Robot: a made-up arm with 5 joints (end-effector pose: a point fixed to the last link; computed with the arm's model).
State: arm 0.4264 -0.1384 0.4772 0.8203 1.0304
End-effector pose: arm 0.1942 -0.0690 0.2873 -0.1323 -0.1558 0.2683 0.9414
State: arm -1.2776 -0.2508 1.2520 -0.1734 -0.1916
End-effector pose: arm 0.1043 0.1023 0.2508 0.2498 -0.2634 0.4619 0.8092
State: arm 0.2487 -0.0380 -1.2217 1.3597 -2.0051
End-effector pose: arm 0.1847 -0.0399 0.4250 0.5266 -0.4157 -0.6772 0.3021
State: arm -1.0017 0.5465 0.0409 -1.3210 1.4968
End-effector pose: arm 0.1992 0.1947 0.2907 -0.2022 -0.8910 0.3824 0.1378
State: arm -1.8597 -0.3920 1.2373 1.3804 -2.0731
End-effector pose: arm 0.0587 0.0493 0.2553 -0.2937 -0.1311 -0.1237 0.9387
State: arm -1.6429 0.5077 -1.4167 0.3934 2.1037
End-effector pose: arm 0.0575 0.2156 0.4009 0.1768 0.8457 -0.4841 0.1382
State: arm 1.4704 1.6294 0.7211 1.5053 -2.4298
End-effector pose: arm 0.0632 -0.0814 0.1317 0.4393 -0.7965 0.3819 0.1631
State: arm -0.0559 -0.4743 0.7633 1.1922 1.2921
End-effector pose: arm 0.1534 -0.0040 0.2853 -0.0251 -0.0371 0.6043 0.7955
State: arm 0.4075 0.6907 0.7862 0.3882 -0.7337
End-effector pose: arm 0.1956 -0.0666 0.1705 -0.0273 0.1441 -0.5544 0.8192
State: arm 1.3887 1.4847 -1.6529 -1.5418 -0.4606
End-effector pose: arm 0.1006 -0.2486 0.2446 0.4246 0.9027 -0.0565 0.0405
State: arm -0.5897 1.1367 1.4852 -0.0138 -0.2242
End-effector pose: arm 0.1238 0.0292 0.1712 -0.2072 0.4503 0.1370 0.8576
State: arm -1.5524 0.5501 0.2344 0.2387 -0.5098
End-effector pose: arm 0.0770 0.2180 0.2161 0.2353 -0.1333 0.4590 0.8463
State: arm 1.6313 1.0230 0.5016 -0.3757 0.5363
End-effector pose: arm 0.0434 -0.1912 0.1305 -0.1826 -0.1025 -0.5292 0.8223
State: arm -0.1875 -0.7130 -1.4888 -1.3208 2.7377
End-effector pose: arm -0.0502 -0.0308 0.3871 0.5320 0.1763 0.8209 0.1094
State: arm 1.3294 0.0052 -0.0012 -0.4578 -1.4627
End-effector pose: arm 0.1008 -0.1873 0.3660 0.0771 -0.8445 -0.5239 0.0794
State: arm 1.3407 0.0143 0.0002 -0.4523 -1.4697
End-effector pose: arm 0.0991 -0.1892 0.3642 0.0749 -0.8405 -0.5313 0.0756
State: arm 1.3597 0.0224 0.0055 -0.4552 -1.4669
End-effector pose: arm 0.0957 -0.1911 0.3624 0.0655 -0.8384 -0.5363 0.0718
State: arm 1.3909 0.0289 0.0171 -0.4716 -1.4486
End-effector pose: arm 0.0899 -0.1929 0.3606 0.0447 -0.8393 -0.5375 0.0685
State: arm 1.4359 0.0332 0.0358 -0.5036 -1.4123
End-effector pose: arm 0.0813 -0.1942 0.3588 0.0106 -0.8429 -0.5340 0.0657
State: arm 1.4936 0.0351 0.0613 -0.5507 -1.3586
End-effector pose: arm 0.0700 -0.1947 0.3571 -0.0366 -0.8474 -0.5259 0.0636
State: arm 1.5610 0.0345 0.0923 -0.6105 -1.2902
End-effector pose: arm 0.0569 -0.1939 0.3556 -0.0949 -0.8506 -0.5134 0.0624
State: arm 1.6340 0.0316 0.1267 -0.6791 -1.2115
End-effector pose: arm 0.0429 -0.1914 0.3543 -0.1608 -0.8503 -0.4974 0.0618
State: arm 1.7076 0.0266 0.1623 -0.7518 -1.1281
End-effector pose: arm 0.0291 -0.1875 0.3534 -0.2297 -0.8450 -0.4789 0.0619
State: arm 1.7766 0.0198 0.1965 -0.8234 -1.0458
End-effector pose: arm 0.0167 -0.1824 0.3528 -0.2964 -0.8351 -0.4592 0.0625
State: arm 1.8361 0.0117 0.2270 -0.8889 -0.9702
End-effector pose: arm 0.0066 -0.1769 0.3526 -0.3560 -0.8222 -0.4397 0.0634
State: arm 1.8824 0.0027 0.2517 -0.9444 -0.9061
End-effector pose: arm -0.0007 -0.1717 0.3529 -0.4047 -0.8090 -0.4214 0.0646
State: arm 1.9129 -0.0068 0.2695 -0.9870 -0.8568
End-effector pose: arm -0.0052 -0.1674 0.3536 -0.4401 -0.7985 -0.4054 0.0661
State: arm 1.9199 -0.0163 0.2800 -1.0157 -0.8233
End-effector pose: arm -0.0056 -0.1650 0.3546 -0.4590 -0.7943 -0.3920 0.0692
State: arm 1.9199 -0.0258 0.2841 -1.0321 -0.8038
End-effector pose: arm -0.0050 -0.1633 0.3560 -0.4689 -0.7935 -0.3814 0.0712
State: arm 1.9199 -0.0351 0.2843 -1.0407 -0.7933
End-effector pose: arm -0.0045 -0.1618 0.3575 -0.4748 -0.7939 -0.3730 0.0717
